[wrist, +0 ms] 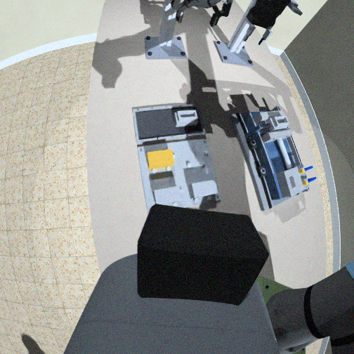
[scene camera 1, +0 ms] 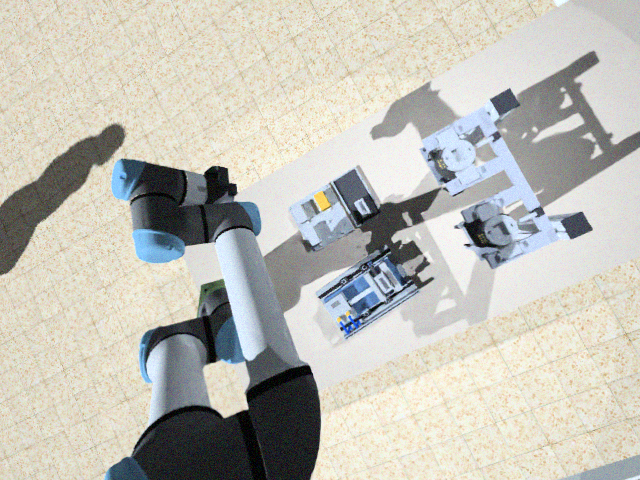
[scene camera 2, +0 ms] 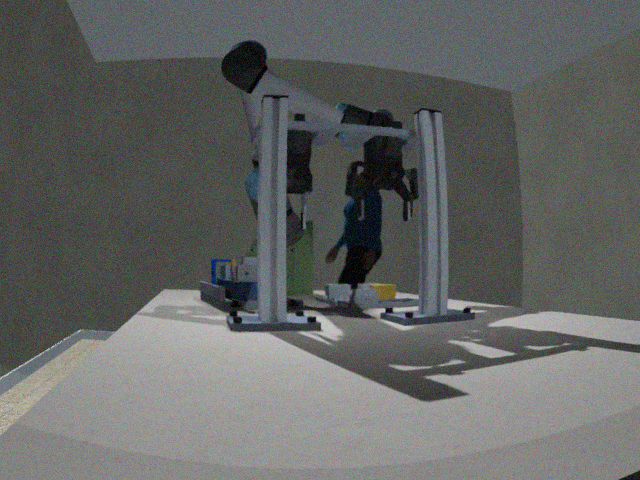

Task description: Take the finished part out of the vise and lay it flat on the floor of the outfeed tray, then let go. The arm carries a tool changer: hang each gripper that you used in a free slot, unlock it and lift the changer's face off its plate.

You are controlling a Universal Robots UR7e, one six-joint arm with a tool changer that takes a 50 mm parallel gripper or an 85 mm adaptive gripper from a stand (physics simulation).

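Frame: origin at the arm's base, x right, y back, z down, level; millimetres.
Seen in the pictures: arm's base, origin of the base link: [scene camera 1: 224, 311].
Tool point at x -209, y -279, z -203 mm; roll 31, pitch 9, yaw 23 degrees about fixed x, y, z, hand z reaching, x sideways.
Observation:
Offsets run from my tool point to a thing's middle.
A pale block with a dark slot @(dx +162, dy -256, dz +366 mm) [scene camera 1: 363, 205] [wrist: 186, 118] lies flat on the dark floor of the outfeed tray [scene camera 1: 350, 187] [wrist: 155, 124], near one end. The blue and grey vise @(dx +408, dy -108, dz +340 mm) [scene camera 1: 366, 285] [wrist: 270, 155] has a similar pale slotted piece at its far end; I cannot tell whether that is a part or a jaw. The arm's wrist [scene camera 1: 196, 186] carries no gripper; its black changer end is bare. The adaptive gripper [scene camera 2: 385, 210] hangs in one slot of the stand, fingers apart and empty. The parallel gripper [scene camera 2: 297, 217] hangs in the other slot, open and empty.
The stand [scene camera 1: 522, 178] [scene camera 2: 272, 206] has two tall posts and stands beyond the tray and vise. A yellow block @(dx +65, dy -154, dz +363 mm) [scene camera 1: 322, 200] [wrist: 160, 159] sits on the pale fixture plate [wrist: 175, 175] beside the tray. Blue handles [wrist: 310, 175] stick out from the vise. A green panel [scene camera 2: 301, 263] stands behind.

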